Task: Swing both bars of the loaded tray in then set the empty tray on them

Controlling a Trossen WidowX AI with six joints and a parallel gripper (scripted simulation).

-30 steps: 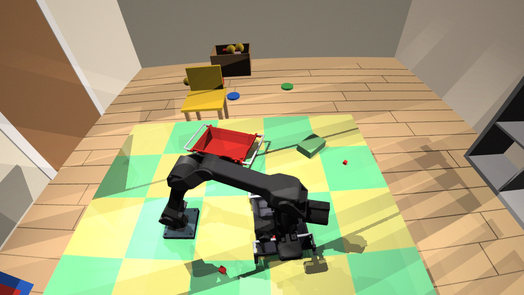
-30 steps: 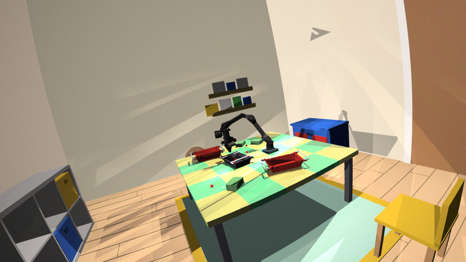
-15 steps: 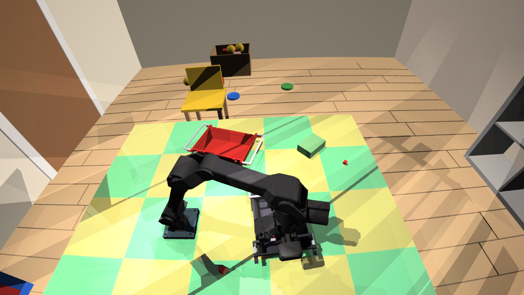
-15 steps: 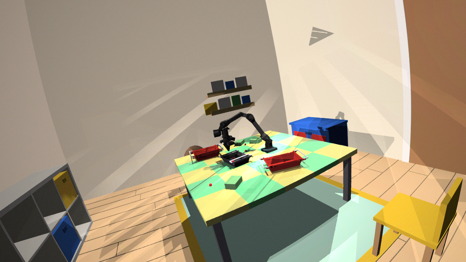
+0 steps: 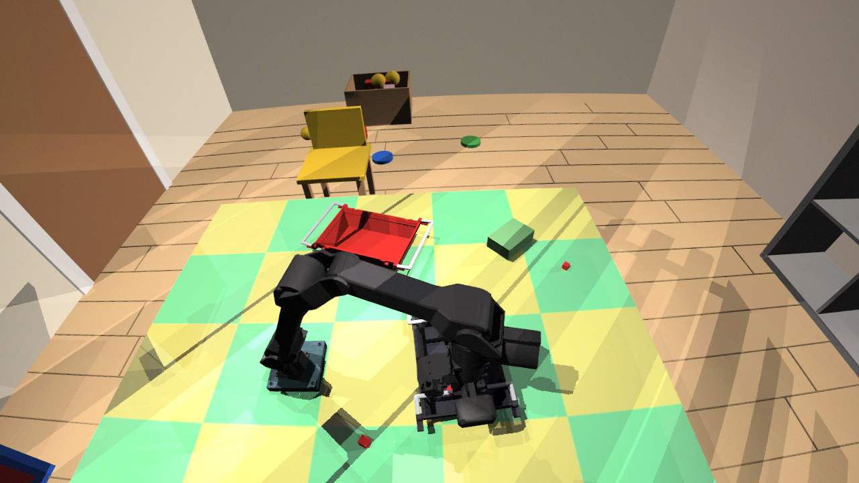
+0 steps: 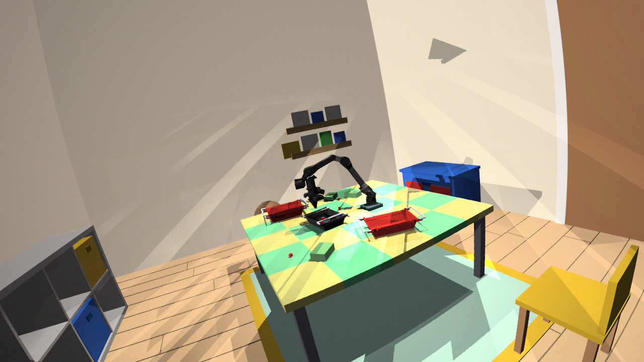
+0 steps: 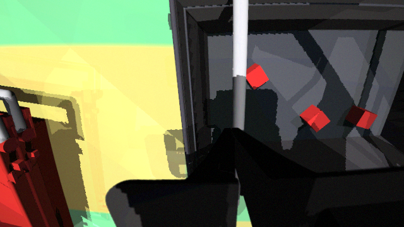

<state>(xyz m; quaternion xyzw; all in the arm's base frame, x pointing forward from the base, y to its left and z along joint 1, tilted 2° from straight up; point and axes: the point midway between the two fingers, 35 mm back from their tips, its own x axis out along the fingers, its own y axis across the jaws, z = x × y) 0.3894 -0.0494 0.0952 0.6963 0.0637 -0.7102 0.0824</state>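
My gripper tip is now 29 cm past the red tray, 46 cm to the right of it and 4 cm above it.
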